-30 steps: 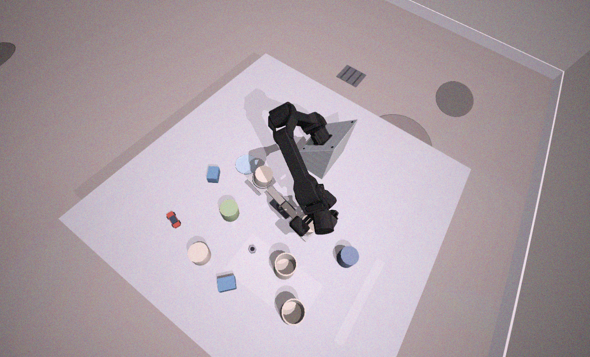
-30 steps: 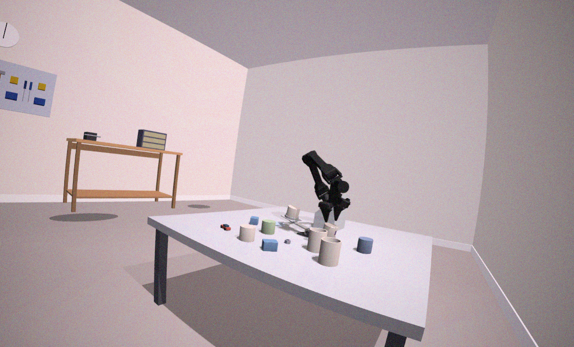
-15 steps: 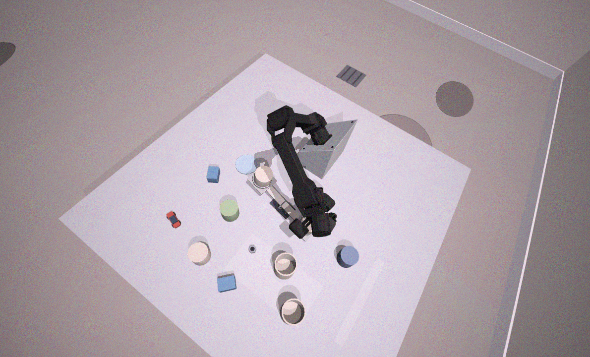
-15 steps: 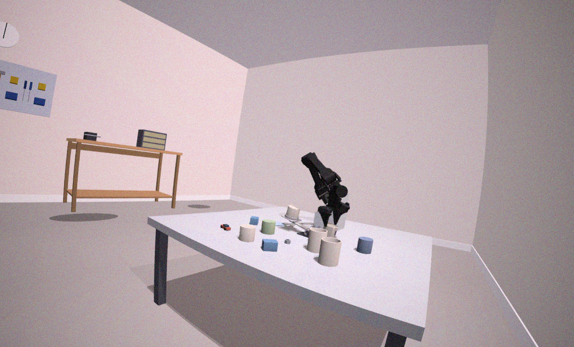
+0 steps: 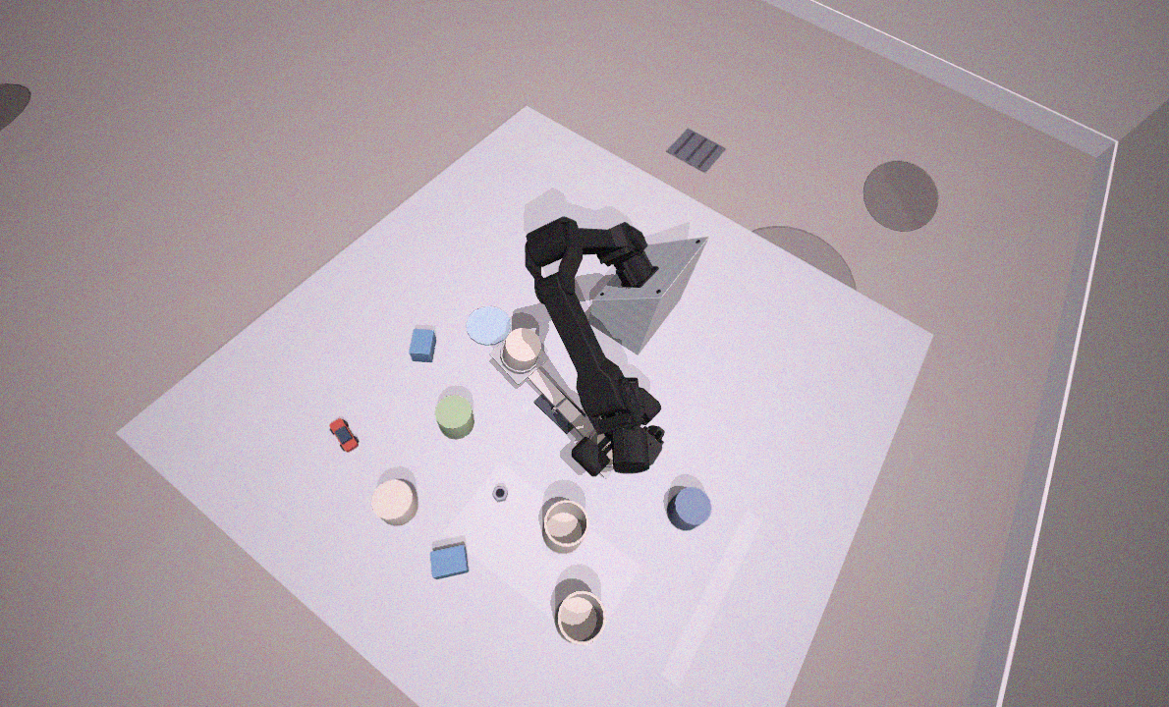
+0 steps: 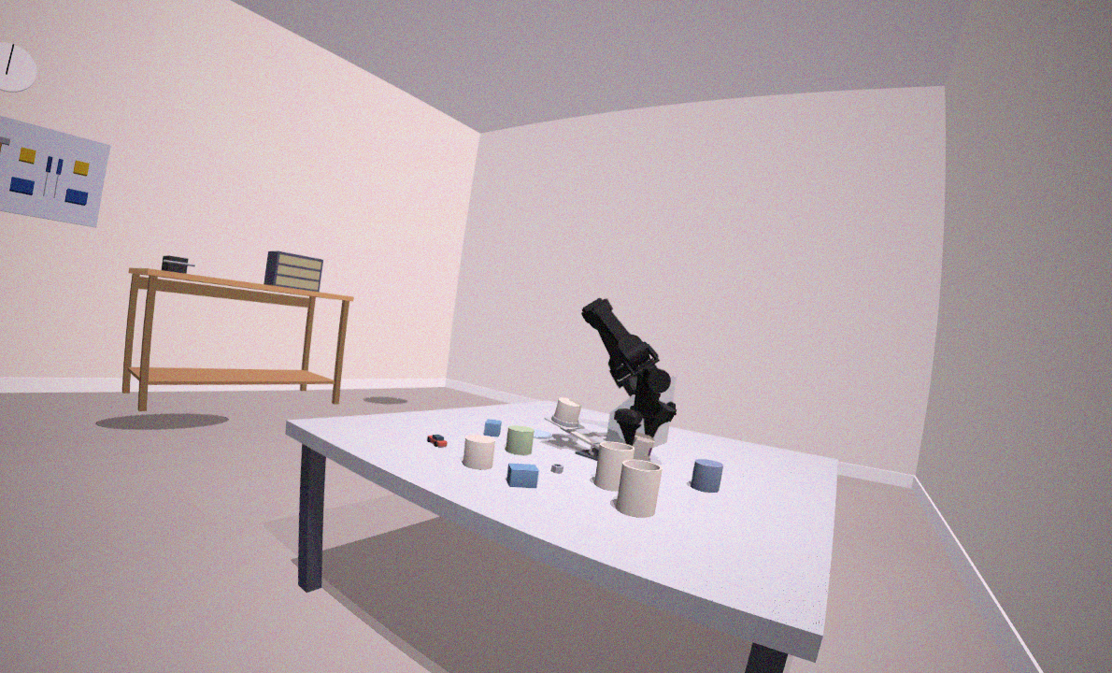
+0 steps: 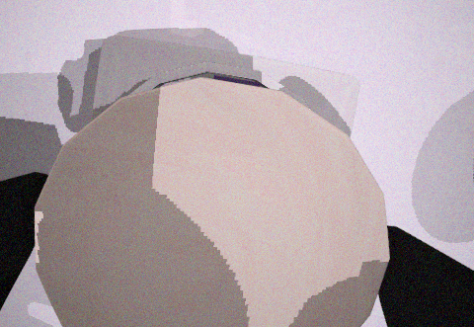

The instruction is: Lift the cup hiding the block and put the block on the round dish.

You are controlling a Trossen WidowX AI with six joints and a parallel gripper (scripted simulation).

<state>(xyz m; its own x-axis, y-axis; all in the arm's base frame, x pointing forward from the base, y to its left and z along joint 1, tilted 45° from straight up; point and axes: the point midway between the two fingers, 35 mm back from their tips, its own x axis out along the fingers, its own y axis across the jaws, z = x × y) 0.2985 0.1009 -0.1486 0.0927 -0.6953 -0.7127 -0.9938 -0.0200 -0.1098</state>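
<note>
Right now my gripper tip is 1 cm to the left of the grey block and 2 cm above it. Round my gripper tip: blue cylinder: 1 cm behind, 18 cm to the left, 3 cm below; then dark piece: 20 cm ahead, 10 cm to the right, 6 cm below; then balance: 1 cm behind, 14 cm to the right, 2 cm below.
</note>
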